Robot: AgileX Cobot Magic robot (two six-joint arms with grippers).
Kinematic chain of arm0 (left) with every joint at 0, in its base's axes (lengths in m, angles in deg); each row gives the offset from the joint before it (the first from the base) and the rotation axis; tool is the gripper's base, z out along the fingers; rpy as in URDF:
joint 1: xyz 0 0 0.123 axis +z
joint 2: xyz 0 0 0 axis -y
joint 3: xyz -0.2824 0 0.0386 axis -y
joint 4: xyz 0.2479 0 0.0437 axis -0.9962 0 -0.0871
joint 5: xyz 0 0 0 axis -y
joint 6: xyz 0.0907 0 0.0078 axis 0.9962 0 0.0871
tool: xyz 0 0 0 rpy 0 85 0
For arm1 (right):
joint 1: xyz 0 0 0.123 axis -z
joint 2: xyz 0 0 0 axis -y
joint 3: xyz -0.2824 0 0.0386 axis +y
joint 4: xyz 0.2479 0 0.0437 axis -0.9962 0 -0.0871
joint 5: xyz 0 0 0 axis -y
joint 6: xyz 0.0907 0 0.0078 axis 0.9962 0 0.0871
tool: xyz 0 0 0 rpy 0 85 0
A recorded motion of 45 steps. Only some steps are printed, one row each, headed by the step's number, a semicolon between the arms.
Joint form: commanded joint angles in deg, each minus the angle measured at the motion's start. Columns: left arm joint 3, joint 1, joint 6, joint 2, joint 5, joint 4; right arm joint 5, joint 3, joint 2, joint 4, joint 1, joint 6.
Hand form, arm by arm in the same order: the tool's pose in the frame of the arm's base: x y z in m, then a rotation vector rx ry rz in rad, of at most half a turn. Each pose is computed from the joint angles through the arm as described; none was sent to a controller.
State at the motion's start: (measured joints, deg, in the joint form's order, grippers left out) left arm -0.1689 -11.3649 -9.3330 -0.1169 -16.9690 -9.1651; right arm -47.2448 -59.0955 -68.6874 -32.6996 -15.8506 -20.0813
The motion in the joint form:
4: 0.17 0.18 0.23 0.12 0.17 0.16; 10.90 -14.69 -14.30 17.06 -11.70 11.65
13: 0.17 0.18 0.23 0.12 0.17 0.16; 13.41 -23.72 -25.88 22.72 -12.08 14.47
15: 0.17 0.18 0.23 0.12 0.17 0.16; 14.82 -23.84 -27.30 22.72 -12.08 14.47
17: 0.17 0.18 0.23 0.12 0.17 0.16; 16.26 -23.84 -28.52 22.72 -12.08 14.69
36: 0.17 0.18 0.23 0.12 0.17 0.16; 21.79 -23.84 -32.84 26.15 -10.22 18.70
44: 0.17 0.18 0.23 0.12 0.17 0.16; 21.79 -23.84 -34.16 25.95 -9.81 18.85
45: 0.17 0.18 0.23 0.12 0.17 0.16; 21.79 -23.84 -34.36 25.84 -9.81 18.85
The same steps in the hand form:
4: 0.0543 -0.0065 0.1869 0.1329 1.7693 -0.1070; 0.2812 0.1631 0.3542 -0.5476 2.2281 0.4736
13: 0.0543 -0.0065 0.1869 0.1329 1.7693 -0.1070; 0.3331 0.1866 0.3352 -0.5522 2.2313 0.3891
15: 0.0543 -0.0065 0.1869 0.1329 1.7693 -0.1070; 0.3393 0.1895 0.3280 -0.5474 2.2305 0.3866
17: 0.0543 -0.0065 0.1869 0.1329 1.7693 -0.1070; 0.3445 0.1919 0.3213 -0.5380 2.2291 0.3863
36: 0.0543 -0.0065 0.1869 0.1329 1.7693 -0.1070; 0.3698 0.1859 0.2972 -0.4504 2.2262 0.3403
44: 0.0543 -0.0065 0.1869 0.1329 1.7693 -0.1070; 0.3745 0.1851 0.2876 -0.4404 2.2515 0.3362
45: 0.0543 -0.0065 0.1869 0.1329 1.7693 -0.1070; 0.3750 0.1854 0.2862 -0.4395 2.2554 0.3373

